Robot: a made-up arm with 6 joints. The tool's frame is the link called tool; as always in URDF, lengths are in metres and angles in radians. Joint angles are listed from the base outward. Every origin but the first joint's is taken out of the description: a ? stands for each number. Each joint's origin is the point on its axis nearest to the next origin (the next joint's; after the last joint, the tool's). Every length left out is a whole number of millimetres.
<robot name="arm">
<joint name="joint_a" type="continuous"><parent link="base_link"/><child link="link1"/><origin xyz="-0.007 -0.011 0.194" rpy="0.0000 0.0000 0.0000"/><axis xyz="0 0 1"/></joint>
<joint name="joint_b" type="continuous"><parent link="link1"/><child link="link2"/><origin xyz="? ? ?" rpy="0.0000 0.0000 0.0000"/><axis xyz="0 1 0"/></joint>
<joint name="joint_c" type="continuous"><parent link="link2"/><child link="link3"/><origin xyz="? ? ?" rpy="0.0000 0.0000 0.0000"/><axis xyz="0 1 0"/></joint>
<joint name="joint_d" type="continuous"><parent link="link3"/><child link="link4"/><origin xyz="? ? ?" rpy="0.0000 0.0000 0.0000"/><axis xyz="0 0 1"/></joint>
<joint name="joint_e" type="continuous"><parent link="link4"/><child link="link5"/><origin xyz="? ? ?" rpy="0.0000 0.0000 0.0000"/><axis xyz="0 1 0"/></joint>
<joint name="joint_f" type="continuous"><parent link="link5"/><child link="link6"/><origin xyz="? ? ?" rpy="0.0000 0.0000 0.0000"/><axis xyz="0 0 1"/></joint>
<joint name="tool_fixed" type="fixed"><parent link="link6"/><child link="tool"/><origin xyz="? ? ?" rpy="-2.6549 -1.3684 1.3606"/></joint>
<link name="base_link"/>
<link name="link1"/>
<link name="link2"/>
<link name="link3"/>
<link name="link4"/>
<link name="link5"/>
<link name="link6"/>
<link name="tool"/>
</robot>
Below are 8 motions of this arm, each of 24 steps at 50 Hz.
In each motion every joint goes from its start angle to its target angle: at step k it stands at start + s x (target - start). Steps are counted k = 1, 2, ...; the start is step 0. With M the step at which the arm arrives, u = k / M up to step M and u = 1 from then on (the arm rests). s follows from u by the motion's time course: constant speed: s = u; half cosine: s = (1 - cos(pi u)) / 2; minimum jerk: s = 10 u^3 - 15 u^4 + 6 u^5.
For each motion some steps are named. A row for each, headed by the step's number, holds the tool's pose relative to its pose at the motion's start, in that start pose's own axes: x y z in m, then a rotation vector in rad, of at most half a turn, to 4 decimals.
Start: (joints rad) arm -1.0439 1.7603 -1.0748 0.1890 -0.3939 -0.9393
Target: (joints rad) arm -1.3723 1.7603 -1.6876 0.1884 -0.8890 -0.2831
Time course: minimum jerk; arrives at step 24
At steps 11, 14, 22, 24:
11: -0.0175 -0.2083 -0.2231 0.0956 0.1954 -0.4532
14: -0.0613 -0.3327 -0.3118 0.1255 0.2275 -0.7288
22: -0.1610 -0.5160 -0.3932 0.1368 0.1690 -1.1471
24: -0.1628 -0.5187 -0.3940 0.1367 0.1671 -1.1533

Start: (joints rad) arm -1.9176 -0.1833 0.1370 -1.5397 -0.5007 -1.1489
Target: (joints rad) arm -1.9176 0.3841 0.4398 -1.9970 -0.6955 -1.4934
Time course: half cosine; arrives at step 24
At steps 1, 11, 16, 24:
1: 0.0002 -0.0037 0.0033 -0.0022 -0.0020 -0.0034
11: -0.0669 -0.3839 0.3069 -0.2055 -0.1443 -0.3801
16: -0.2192 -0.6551 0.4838 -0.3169 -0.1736 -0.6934
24: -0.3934 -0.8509 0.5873 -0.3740 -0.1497 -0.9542

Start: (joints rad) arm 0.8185 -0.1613 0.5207 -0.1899 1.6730 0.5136
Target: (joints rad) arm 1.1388 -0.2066 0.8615 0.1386 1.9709 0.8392
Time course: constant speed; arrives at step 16
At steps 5, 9, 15, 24:
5: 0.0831 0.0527 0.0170 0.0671 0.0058 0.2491
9: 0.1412 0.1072 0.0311 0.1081 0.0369 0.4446
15: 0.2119 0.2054 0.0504 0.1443 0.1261 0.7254
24: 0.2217 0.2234 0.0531 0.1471 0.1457 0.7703

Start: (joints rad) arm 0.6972 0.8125 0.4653 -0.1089 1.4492 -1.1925
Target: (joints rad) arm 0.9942 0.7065 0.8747 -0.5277 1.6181 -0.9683
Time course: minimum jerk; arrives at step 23
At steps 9, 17, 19, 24:
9: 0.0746 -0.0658 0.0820 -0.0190 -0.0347 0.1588
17: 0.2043 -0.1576 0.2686 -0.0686 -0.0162 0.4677
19: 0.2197 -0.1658 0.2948 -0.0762 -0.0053 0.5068
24: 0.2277 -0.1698 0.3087 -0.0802 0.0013 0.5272

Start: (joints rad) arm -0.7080 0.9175 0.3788 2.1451 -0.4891 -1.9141
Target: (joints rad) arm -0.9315 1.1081 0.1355 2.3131 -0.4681 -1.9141
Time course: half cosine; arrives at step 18
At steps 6, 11, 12, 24:
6: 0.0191 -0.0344 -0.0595 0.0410 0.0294 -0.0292
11: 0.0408 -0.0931 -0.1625 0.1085 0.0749 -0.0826
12: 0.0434 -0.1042 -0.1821 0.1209 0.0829 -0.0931
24: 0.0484 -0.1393 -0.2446 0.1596 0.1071 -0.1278

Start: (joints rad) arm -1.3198 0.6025 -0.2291 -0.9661 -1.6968 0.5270
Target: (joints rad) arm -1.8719 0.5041 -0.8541 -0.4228 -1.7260 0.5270
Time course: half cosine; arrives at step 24
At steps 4, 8, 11, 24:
4: 0.0027 -0.0361 -0.0329 -0.0492 -0.0128 -0.0022
8: 0.0280 -0.1371 -0.1104 -0.1767 -0.0612 -0.0181
11: 0.0785 -0.2381 -0.1683 -0.2926 -0.1288 -0.0488
24: 0.3447 -0.4934 -0.1989 -0.5309 -0.4293 -0.2244

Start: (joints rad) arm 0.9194 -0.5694 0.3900 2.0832 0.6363 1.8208
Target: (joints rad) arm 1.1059 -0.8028 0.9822 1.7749 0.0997 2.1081
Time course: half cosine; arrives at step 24
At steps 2, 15, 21, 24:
2: -0.0015 -0.0013 0.0053 0.0051 -0.0141 0.0007
15: -0.0932 -0.0817 0.1905 0.1781 -0.5445 0.0471
21: -0.1464 -0.1286 0.2486 0.2260 -0.7392 0.0746
24: -0.1546 -0.1358 0.2559 0.2314 -0.7656 0.0788

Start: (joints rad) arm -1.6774 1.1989 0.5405 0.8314 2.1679 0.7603
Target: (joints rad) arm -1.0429 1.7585 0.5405 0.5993 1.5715 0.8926
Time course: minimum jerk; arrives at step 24
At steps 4, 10, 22, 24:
4: 0.0322 -0.0150 0.0128 0.0113 0.0116 -0.0066
10: 0.3301 -0.1382 0.0794 0.0981 0.1230 -0.0887
22: 0.9295 -0.3672 -0.0572 0.1685 0.3887 -0.3716
24: 0.9335 -0.3690 -0.0596 0.1684 0.3909 -0.3742

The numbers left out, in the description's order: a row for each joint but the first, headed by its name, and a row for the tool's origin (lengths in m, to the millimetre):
joint_b: -0.021 0.070 0.000
joint_c: 0.010 0.000 0.349
joint_d: -0.017 0.000 0.972
joint_e: -0.006 0.002 0.000
joint_f: -0.004 0.000 0.102
tool: -0.024 -0.007 0.000

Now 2 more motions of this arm.
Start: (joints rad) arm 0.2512 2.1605 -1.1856 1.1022 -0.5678 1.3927
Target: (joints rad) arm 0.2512 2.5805 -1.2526 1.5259 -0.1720 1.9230
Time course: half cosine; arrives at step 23
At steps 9, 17, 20, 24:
9: -0.0979 -0.1245 -0.0161 0.2210 0.1217 -0.2353
17: -0.2704 -0.2854 -0.0123 0.5680 0.2103 -0.6316
20: -0.3126 -0.3169 -0.0066 0.6489 0.2135 -0.7266
24: -0.3277 -0.3275 -0.0041 0.6774 0.2130 -0.7602

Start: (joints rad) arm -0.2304 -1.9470 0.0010 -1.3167 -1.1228 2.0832
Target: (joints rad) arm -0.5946 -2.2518 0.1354 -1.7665 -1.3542 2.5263
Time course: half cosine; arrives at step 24
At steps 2, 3, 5, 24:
2: 0.0088 0.0014 0.0037 0.0053 -0.0046 0.0095
3: 0.0196 0.0031 0.0083 0.0119 -0.0102 0.0211
5: 0.0526 0.0086 0.0231 0.0321 -0.0268 0.0574
24: 0.4248 0.1049 0.2983 0.2752 -0.1362 0.5491

